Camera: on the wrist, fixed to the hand. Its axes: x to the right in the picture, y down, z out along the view.
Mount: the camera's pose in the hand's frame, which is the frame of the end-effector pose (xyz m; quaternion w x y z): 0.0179 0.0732 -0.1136 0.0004 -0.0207 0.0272 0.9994
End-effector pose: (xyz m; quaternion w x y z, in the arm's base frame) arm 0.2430 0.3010 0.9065 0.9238 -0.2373 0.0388 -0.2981
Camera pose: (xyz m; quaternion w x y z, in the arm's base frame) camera 0.2724 0.2956 0.7735 0.2923 0.0277 0.2685 0.9174
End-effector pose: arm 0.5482 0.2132 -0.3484 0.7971 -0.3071 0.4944 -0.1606
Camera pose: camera 0.4522 0.2212 -0.4448 0.1410 0.4819 0.3321 0.7985
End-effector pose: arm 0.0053 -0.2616 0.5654 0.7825 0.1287 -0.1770 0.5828
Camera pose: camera -0.0458 -0.1787 0.4700 0.5747 0.2089 0.1195 -0.7822
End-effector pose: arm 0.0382 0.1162 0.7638 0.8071 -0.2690 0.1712 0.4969
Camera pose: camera -0.0203 0.0867 0.6442 0.5065 -0.1408 -0.2806 -0.8031
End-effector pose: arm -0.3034 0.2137 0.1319 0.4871 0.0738 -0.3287 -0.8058
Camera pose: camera -0.2088 0.1241 0.0917 0.8160 -0.3166 -0.0440 0.4817
